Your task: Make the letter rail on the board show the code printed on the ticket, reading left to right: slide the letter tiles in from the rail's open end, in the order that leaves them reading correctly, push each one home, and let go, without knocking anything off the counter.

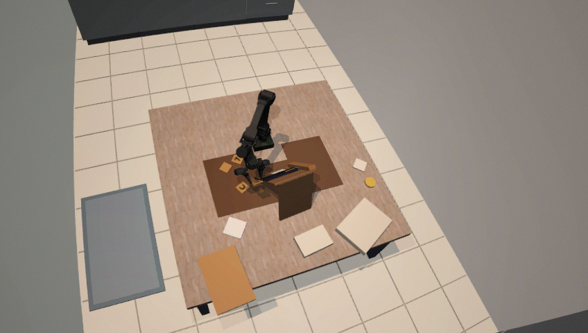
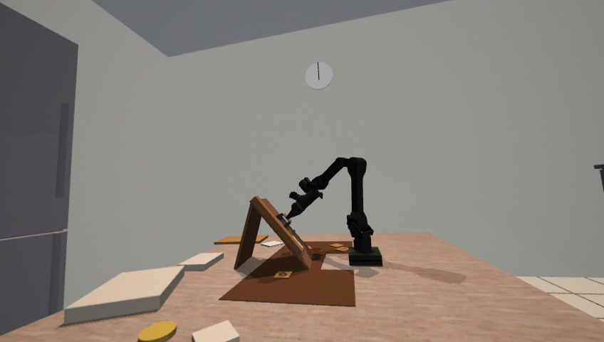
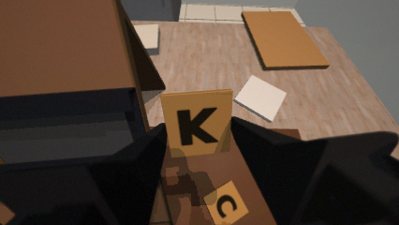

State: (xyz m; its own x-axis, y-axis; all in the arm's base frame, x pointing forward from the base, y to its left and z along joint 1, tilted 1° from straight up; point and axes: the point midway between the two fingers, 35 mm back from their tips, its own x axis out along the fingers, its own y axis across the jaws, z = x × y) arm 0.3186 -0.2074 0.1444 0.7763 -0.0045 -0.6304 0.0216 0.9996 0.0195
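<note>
Right now my gripper tip is 60 mm past the white ticket, 170 mm to the right of it and 90 mm above it. Round my gripper tip: c tile 90 mm behind, 40 mm to the right, 170 mm below; then cream slab 370 mm ahead, 170 mm to the left, 160 mm below; then orange panel 360 mm ahead, 330 mm to the right, 160 mm below.
</note>
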